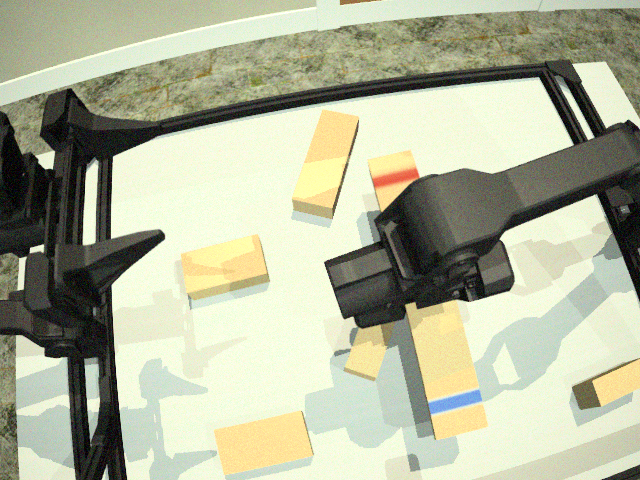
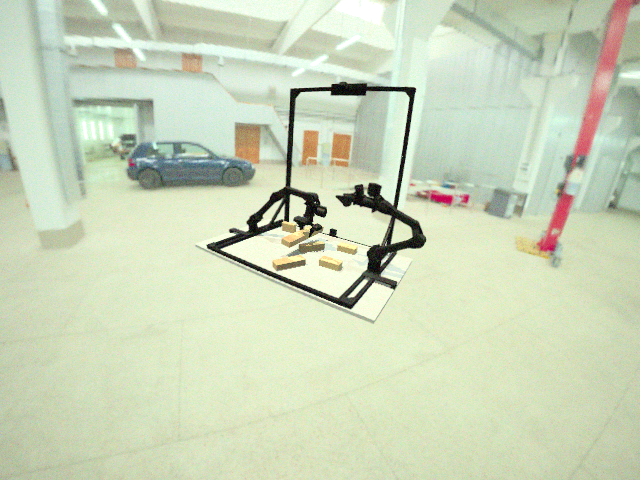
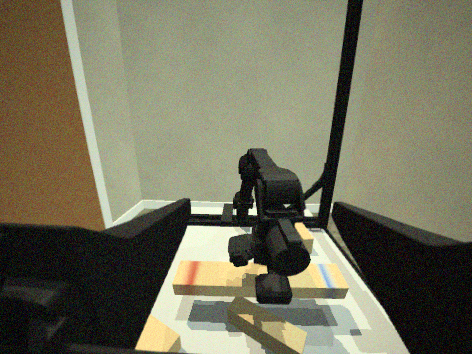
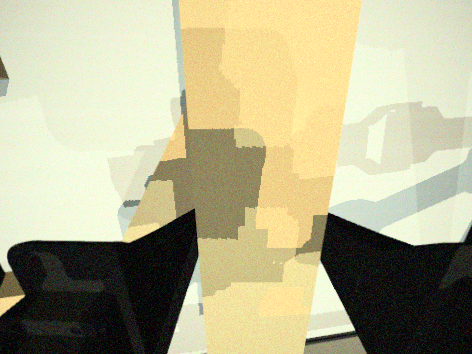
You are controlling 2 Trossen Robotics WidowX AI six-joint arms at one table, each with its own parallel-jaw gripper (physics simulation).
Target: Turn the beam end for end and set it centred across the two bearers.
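Seen in the pictures: left gripper, between the fingertips: [image 1: 161,177] [image 2: 339,195] [image 3: 261,206]; right gripper, between the fingertips: [image 1: 428,300] [image 4: 254,211]; left arm's base, origin of its link: [image 1: 87,337] [image 2: 373,270]; right arm's base, origin of its link: [image 1: 637,229] [image 2: 253,231] [image 3: 242,218].
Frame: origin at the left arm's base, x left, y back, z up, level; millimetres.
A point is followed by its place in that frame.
Observation:
The beam [image 1: 447,362] {x -138, y -494, z 97 mm} [image 2: 295,236] {x 69, y -489, z 94 mm} [image 3: 213,277] {x 68, y -481, z 93 mm} [image 4: 270,88] {x 18, y -495, z 96 mm} is a long pale wooden plank with a red stripe [image 1: 394,177] {x 120, y -492, z 94 mm} near its far end and a blue stripe [image 1: 454,401] {x -186, y -492, z 97 mm} near its near end. My right gripper [image 1: 430,286] {x -50, y -497, z 66 mm} [image 2: 306,222] [image 3: 264,282] {x -50, y -497, z 66 mm} [image 4: 254,211] {x -50, y -497, z 66 mm} is shut on its middle and holds it level above the table. A narrow block [image 1: 367,354] {x -96, y -410, z 25 mm} [image 3: 266,326] {x -48, y -425, z 25 mm} lies slanted under it. Two short wide blocks [image 1: 223,267] {x 67, y -234, z 19 mm} [image 1: 263,443] {x -188, y -253, z 19 mm} lie flat to the left. My left gripper [image 1: 125,248] [image 2: 347,199] {x -2, y -260, z 377 mm} [image 3: 261,206] {x -2, y -260, z 377 mm} is open and empty at the left edge, well away from the beam.
A longer block [image 1: 325,164] {x 205, y -410, z 19 mm} [image 2: 290,262] {x 241, y -393, z 16 mm} lies at the far side of the white table [image 1: 223,181] {x 233, y -243, z -19 mm}. Another block [image 3: 305,236] {x -224, y -721, z 44 mm} [image 2: 289,227] {x -209, y -743, z 19 mm} lies beyond the beam near the right arm's base. A black frame [image 1: 366,88] {x 362, y -515, z 1 mm} borders the table.

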